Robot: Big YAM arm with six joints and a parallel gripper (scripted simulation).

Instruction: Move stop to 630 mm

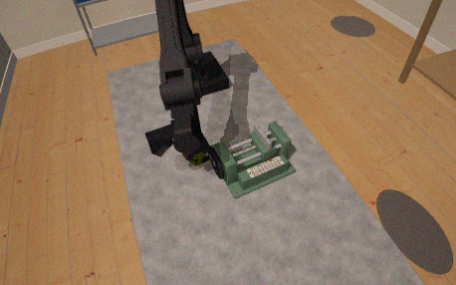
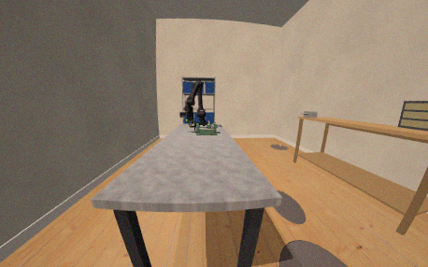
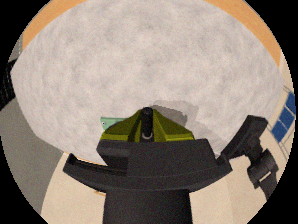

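The grey stop block lies 19 cm to the left of my hand, 5 cm ahead of it and 2 cm above it. Round my hand: black handwheel 3 cm to the left, 1 cm ahead.
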